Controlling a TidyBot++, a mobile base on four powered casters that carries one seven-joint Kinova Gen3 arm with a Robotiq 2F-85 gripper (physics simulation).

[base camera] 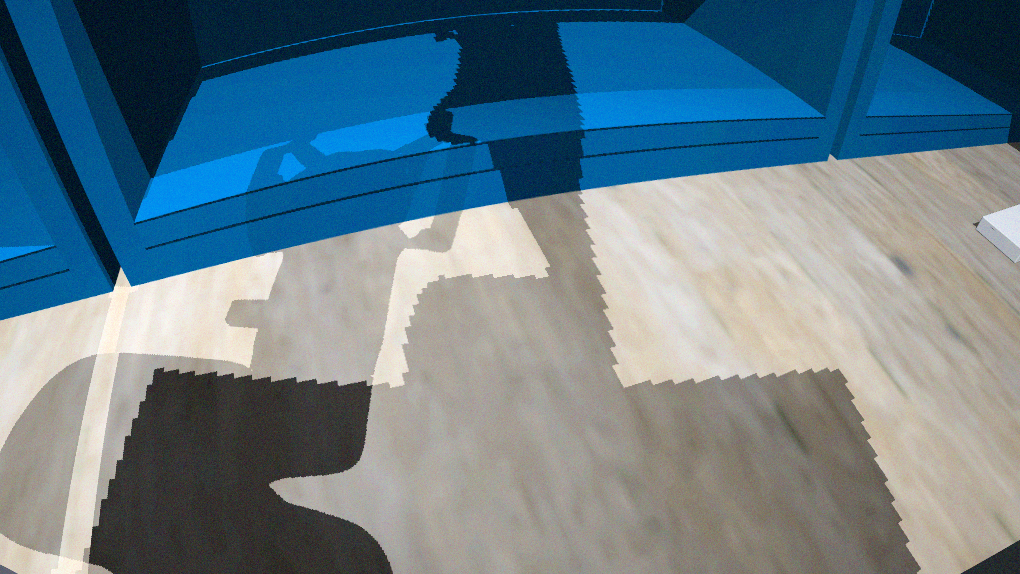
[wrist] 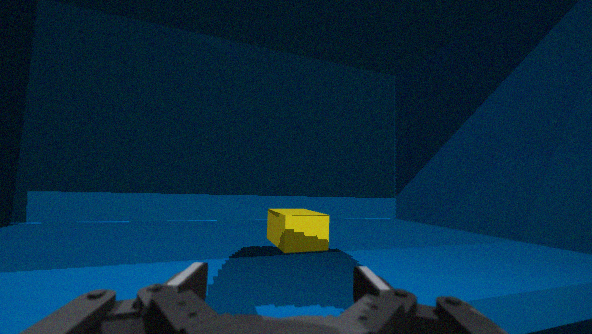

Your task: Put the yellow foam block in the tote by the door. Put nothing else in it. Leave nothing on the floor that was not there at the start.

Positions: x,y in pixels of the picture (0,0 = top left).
The gripper shows in the wrist view (281,281); in the base camera view it is out of frame. A yellow foam block shows in the wrist view (292,230); in the base camera view it is out of frame.
